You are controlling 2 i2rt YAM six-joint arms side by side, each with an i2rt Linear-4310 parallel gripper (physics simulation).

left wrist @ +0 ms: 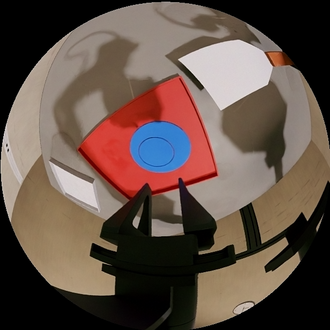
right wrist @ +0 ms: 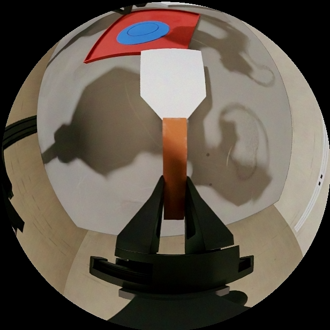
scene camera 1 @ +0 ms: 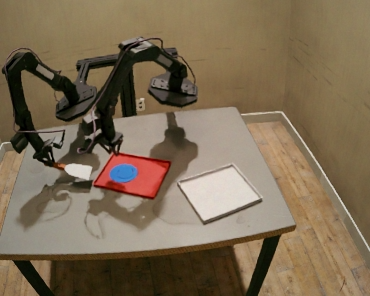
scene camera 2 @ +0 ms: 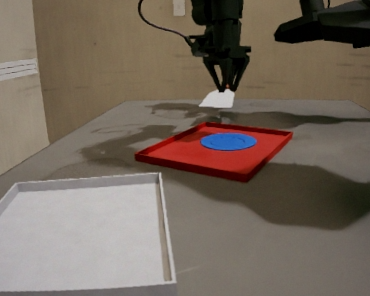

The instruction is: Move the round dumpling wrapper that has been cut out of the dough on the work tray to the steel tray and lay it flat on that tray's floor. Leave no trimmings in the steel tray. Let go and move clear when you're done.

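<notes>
The round blue wrapper lies inside a ring of blue trimmings on the red work tray. The steel tray holds no dough. My left gripper is partly open and empty, above the work tray's back edge in scene camera 1. My right gripper is shut on the orange handle of a white-bladed spatula, held above the table left of the work tray.
The grey table carries both trays, with the steel tray to the right of the work tray in scene camera 1. The left arm reaches over the table's back edge, close beside the right arm. Arm shadows fall across the table.
</notes>
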